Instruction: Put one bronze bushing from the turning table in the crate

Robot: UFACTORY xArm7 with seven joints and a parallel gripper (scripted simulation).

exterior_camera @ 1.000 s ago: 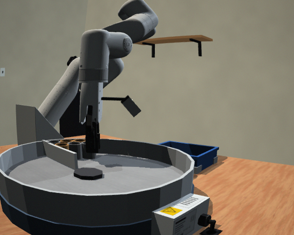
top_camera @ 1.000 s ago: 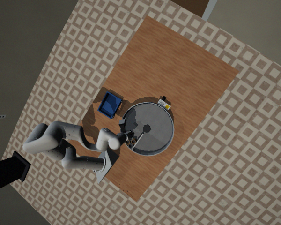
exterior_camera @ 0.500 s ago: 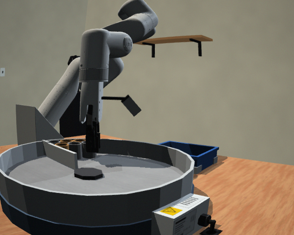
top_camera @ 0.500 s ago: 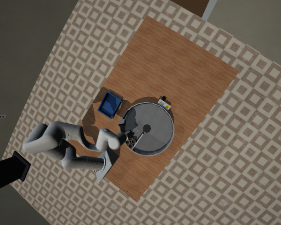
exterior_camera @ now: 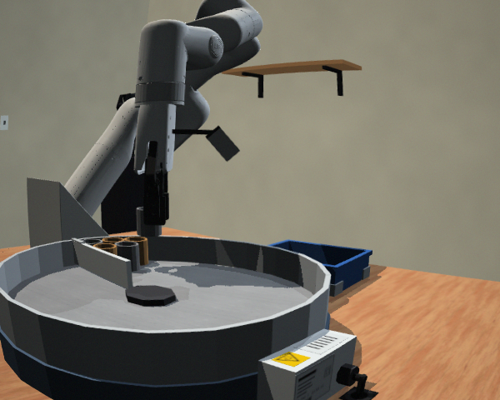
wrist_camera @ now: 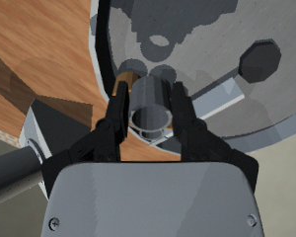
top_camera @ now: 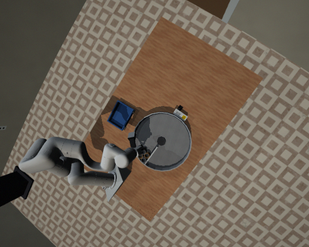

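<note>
My hand is 100 mm short of the grey turning table, 110 mm to the left of it and 90 mm above it. Also, from my hand: blue crate (100 mm ahead, 260 mm to the left, 120 mm below).
</note>
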